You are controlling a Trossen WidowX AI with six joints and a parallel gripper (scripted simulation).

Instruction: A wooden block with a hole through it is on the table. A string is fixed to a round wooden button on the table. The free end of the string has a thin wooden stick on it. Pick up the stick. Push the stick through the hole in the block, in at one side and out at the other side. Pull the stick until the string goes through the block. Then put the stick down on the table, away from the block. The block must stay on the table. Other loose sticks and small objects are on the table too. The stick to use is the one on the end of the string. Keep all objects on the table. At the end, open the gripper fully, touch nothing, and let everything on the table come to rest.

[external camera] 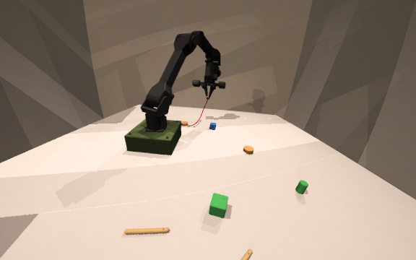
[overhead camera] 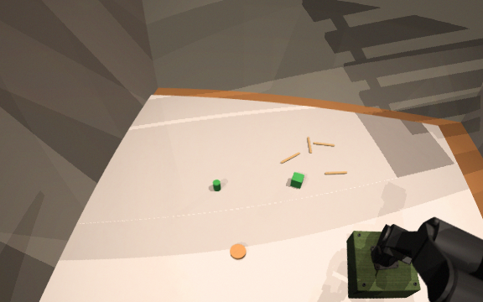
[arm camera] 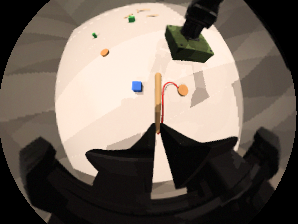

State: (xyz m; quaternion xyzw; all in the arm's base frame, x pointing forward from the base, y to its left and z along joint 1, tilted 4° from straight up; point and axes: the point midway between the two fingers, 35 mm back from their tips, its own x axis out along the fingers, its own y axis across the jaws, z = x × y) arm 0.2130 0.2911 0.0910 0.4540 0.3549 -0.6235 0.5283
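Right now my gripper tip is 30 mm short of the small blue block, 100 mm to the left of it and 130 mm above it. Round my gripper tip: green cube (10 mm behind, 550 mm to the right, 120 mm below); then thin wooden stick (10 mm to the right, 10 mm above); then round wooden button (130 mm behind, 60 mm to the right, 130 mm below).
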